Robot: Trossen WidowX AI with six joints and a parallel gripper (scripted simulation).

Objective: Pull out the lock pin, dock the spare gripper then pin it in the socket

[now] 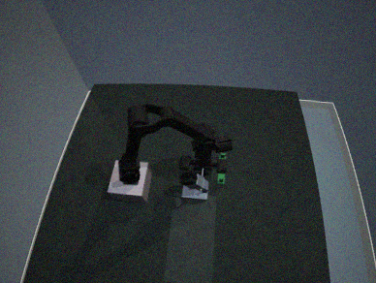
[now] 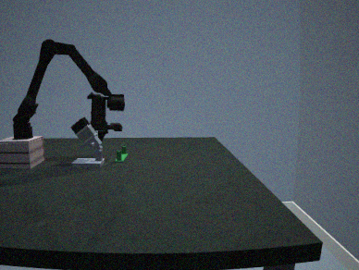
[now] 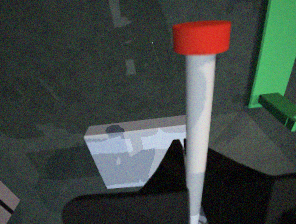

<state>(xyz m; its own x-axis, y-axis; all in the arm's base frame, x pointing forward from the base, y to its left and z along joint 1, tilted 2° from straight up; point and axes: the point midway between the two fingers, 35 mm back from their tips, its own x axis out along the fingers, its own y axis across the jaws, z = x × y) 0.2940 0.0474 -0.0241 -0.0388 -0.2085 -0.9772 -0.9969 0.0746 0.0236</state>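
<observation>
Right now my gripper tip is 5 cm to the left of the grey mount socket and 1 cm past it. Also, from my gripper tip: green rest: 9 cm ahead, 6 cm to the left, 3 cm below; spare gripper: 7 cm above, 5 cm to the right, 3 cm behind.
</observation>
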